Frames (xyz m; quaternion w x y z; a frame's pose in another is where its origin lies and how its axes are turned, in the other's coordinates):
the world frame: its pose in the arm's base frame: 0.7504 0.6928 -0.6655 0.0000 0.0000 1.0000 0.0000
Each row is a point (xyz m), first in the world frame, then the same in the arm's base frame.
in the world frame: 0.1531 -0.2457 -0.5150
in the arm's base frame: 0.5973 0.4471 -0.1505
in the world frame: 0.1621 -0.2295 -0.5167
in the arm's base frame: 0.5883 0.4633 -0.1488
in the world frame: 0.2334 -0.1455 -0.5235
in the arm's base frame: 0.5170 0.5473 -0.1420
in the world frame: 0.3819 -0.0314 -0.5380
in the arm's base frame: 0.3685 0.6614 -0.1275
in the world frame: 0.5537 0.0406 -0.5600
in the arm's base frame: 0.1967 0.7334 -0.1055
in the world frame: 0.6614 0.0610 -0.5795
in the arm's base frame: 0.0890 0.7538 -0.0860
